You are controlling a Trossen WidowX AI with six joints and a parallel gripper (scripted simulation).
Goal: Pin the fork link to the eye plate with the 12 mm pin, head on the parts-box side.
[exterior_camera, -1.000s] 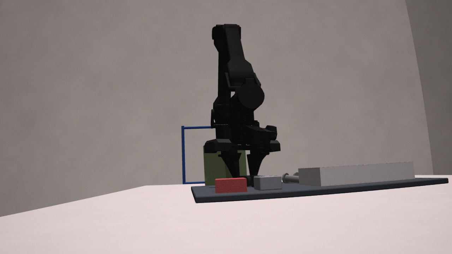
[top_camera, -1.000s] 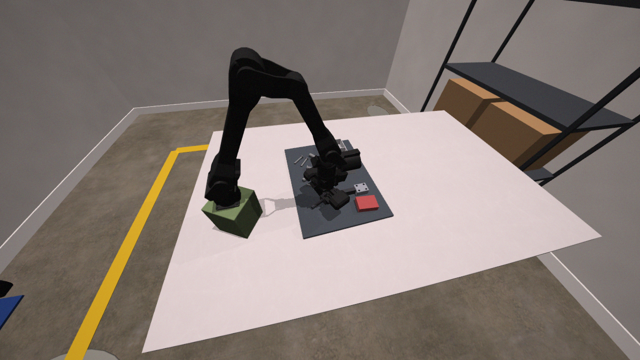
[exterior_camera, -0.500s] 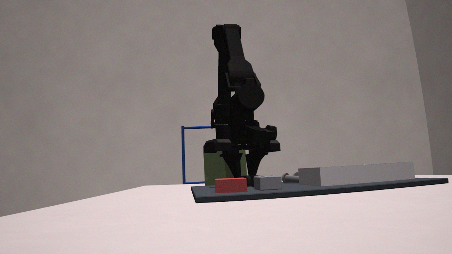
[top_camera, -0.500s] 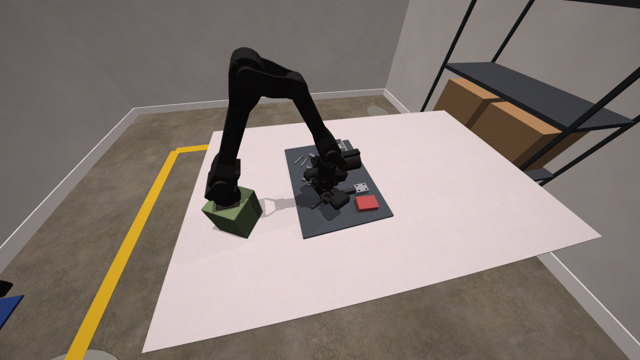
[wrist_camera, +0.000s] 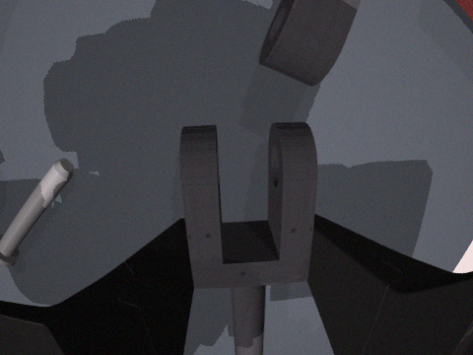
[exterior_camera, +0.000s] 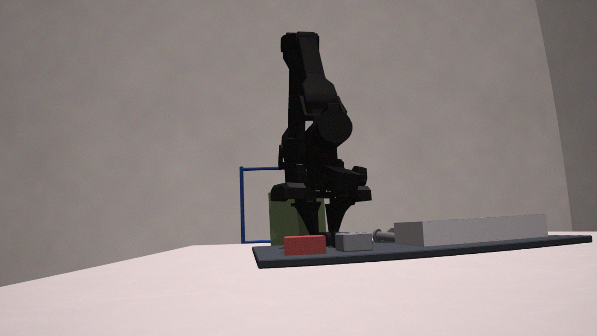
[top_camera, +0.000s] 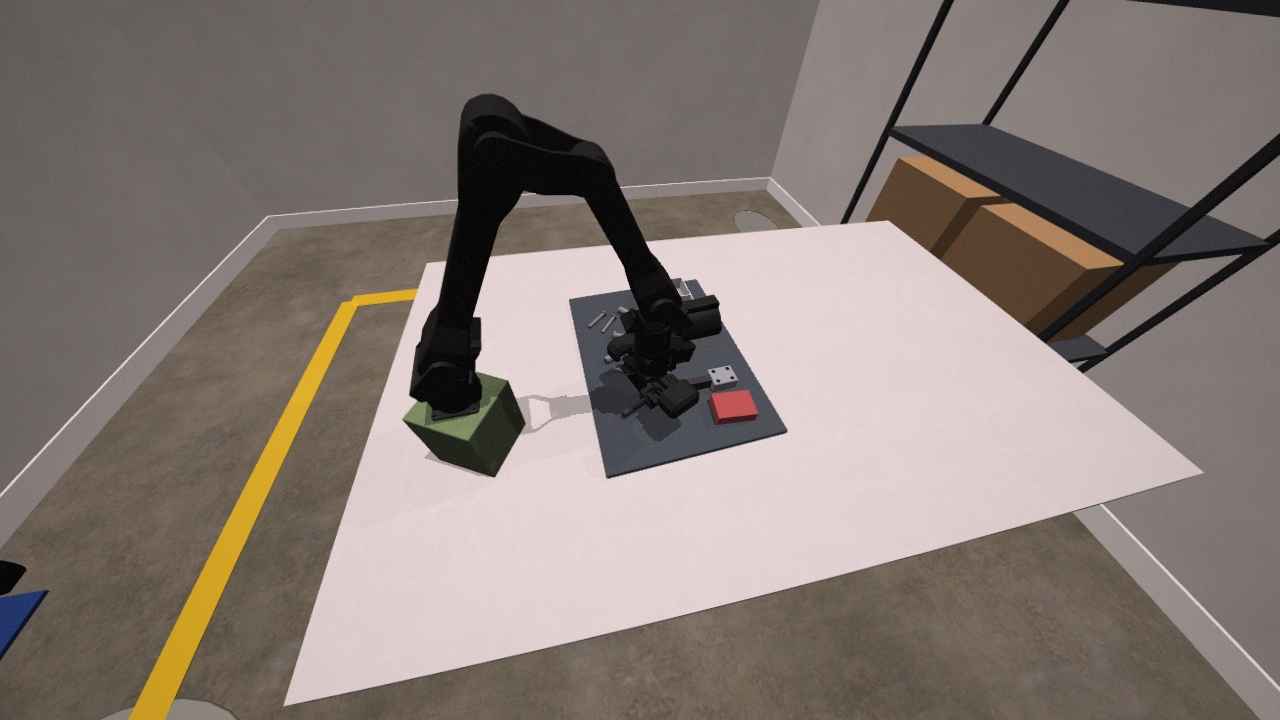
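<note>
Now: hand 30 mm above the fork link. Round my hand: grey mount: 150 mm ahead, 20 mm below, 10 mm to the left; dark mat: 110 mm to the left, 60 mm ahead, 50 mm below; eye plate: 70 mm ahead, 30 mm below, 10 mm to the left.
</note>
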